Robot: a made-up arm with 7 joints.
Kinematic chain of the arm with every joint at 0, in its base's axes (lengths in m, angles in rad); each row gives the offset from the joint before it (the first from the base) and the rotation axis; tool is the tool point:
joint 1: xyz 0 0 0.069 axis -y
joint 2: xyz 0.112 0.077 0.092 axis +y
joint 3: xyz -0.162 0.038 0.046 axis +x
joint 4: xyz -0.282 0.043 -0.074 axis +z
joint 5: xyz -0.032 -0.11 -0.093 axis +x
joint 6: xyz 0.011 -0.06 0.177 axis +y
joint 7: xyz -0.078 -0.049 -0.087 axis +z
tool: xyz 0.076 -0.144 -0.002
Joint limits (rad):
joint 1: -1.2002..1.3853
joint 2: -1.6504..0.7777
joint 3: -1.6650..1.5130
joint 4: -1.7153..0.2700
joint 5: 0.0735..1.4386
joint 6: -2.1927..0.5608
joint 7: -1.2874..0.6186
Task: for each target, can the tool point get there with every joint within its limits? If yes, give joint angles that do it. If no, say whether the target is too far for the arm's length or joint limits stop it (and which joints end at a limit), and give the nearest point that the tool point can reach.
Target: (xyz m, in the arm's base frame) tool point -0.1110 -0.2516 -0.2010
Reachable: yes | joints 1.0622 -0.7505 -0.9383 -0.1317 0.3809 -1.8670 -1.0360
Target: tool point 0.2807 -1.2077 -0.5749
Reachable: no: too far | nearest point 0.2018 -0.3885 -0.3940 | short by 0.843 m
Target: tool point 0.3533 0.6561 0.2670
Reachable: no: joint limits stop it (at a limit: joint 2, joint 3, joint 4, joint 5) | nearest point 0.3525 0.5353 0.2666 | short by 0.121 m
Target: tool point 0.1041 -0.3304 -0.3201
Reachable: yes | joints 0.6652 -0.8716 -0.4258 -0.3578 1.3027 -1.7372 0.3977
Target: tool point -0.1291 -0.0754 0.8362
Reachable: yes | joints -0.2603 0.5359 -1.3268 -0.1241 0.2362 0.0991 -1.0907
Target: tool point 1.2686 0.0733 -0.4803
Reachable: no: too far | nearest point 0.8207 0.0899 -0.2864 | short by 0.488 m
